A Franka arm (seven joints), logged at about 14 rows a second.
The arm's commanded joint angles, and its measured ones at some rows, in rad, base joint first. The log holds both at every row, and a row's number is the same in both.
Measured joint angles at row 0: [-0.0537, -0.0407, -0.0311, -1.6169, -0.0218, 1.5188, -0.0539]
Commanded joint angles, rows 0 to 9: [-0.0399, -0.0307, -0.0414, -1.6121, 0.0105, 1.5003, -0.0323]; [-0.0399, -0.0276, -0.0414, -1.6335, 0.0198, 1.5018, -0.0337]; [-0.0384, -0.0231, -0.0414, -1.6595, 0.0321, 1.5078, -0.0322]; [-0.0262, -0.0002, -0.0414, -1.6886, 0.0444, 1.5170, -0.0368]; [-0.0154, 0.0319, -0.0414, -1.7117, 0.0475, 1.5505, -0.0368]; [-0.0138, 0.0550, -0.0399, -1.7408, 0.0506, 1.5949, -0.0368]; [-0.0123, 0.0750, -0.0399, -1.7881, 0.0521, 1.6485, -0.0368]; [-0.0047, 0.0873, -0.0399, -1.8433, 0.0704, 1.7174, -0.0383]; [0.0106, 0.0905, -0.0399, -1.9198, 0.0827, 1.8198, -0.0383]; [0.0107, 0.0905, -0.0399, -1.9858, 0.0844, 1.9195, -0.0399]
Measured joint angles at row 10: [-0.0114, 0.1051, -0.0291, -1.8611, 0.0661, 1.7773, -0.0510]
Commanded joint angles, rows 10 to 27: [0.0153, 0.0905, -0.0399, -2.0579, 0.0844, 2.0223, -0.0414]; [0.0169, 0.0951, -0.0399, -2.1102, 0.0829, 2.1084, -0.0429]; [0.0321, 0.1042, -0.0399, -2.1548, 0.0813, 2.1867, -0.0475]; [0.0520, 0.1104, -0.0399, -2.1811, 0.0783, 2.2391, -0.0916]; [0.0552, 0.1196, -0.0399, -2.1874, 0.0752, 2.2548, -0.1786]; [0.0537, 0.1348, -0.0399, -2.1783, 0.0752, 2.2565, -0.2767]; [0.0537, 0.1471, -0.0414, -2.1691, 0.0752, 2.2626, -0.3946]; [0.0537, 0.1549, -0.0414, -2.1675, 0.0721, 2.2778, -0.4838]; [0.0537, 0.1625, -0.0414, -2.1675, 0.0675, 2.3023, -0.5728]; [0.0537, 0.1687, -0.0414, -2.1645, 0.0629, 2.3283, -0.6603]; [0.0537, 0.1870, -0.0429, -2.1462, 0.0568, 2.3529, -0.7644]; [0.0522, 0.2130, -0.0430, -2.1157, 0.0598, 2.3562, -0.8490]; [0.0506, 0.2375, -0.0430, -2.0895, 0.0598, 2.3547, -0.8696]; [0.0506, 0.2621, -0.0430, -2.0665, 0.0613, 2.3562, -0.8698]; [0.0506, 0.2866, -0.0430, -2.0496, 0.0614, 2.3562, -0.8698]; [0.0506, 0.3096, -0.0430, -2.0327, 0.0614, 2.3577, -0.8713]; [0.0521, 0.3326, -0.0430, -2.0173, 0.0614, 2.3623, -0.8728]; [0.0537, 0.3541, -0.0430, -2.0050, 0.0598, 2.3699, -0.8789]
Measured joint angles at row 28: [0.0455, 0.2902, -0.0357, -2.0603, 0.0644, 2.3570, -0.8538]
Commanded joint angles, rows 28 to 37: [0.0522, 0.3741, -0.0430, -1.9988, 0.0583, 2.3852, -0.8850]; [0.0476, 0.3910, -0.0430, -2.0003, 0.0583, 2.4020, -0.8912]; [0.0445, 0.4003, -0.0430, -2.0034, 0.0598, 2.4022, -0.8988]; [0.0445, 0.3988, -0.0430, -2.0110, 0.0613, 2.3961, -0.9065]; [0.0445, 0.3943, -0.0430, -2.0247, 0.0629, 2.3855, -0.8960]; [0.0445, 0.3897, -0.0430, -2.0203, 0.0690, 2.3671, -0.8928]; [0.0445, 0.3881, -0.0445, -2.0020, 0.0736, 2.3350, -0.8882]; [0.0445, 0.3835, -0.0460, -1.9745, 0.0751, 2.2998, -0.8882]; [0.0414, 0.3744, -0.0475, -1.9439, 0.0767, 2.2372, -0.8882]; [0.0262, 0.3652, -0.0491, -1.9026, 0.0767, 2.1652, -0.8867]
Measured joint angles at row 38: [0.0437, 0.3931, -0.0438, -1.9744, 0.0654, 2.2872, -0.8795]
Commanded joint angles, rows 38 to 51: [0.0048, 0.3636, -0.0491, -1.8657, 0.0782, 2.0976, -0.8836]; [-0.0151, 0.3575, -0.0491, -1.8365, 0.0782, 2.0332, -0.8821]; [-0.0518, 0.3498, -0.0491, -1.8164, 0.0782, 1.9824, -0.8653]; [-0.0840, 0.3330, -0.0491, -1.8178, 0.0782, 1.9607, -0.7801]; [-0.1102, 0.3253, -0.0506, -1.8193, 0.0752, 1.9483, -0.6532]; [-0.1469, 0.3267, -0.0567, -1.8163, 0.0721, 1.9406, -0.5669]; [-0.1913, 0.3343, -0.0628, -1.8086, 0.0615, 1.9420, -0.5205]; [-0.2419, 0.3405, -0.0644, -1.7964, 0.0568, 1.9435, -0.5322]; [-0.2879, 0.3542, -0.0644, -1.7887, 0.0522, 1.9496, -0.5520]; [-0.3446, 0.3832, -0.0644, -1.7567, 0.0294, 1.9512, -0.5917]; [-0.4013, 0.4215, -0.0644, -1.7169, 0.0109, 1.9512, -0.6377]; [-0.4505, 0.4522, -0.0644, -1.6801, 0.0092, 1.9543, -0.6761]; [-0.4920, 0.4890, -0.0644, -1.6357, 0.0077, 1.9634, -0.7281]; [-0.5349, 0.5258, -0.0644, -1.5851, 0.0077, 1.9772, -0.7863]
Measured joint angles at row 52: [-0.4650, 0.4297, -0.0802, -1.7163, 0.0157, 1.9776, -0.7085]
